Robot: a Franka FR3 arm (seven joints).
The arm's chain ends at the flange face. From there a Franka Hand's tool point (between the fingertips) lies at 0.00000 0.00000 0.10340 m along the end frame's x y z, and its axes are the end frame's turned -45 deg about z.
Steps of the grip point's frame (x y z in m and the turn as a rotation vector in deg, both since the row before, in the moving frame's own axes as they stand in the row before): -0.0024, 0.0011, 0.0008, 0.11, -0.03, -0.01; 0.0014, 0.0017, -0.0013, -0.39, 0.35, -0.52; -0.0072, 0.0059, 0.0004, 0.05, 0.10, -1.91; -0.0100, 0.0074, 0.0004, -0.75, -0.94, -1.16; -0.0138, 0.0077, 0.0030, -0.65, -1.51, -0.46; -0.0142, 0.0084, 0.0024, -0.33, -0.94, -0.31
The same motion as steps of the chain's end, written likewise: -0.0007, 0.0026, 0.0008, 0.06, -0.10, -0.01; 0.0012, 0.0002, -0.0013, -0.03, 0.52, -0.52; -0.0010, 0.0095, 0.0004, 0.11, 0.04, -1.91; -0.0016, 0.0101, 0.0004, -1.20, -0.13, -1.16; -0.0032, 0.0124, 0.0030, -1.53, -0.61, -0.46; -0.0033, 0.0144, 0.0024, -0.90, -0.43, -0.31
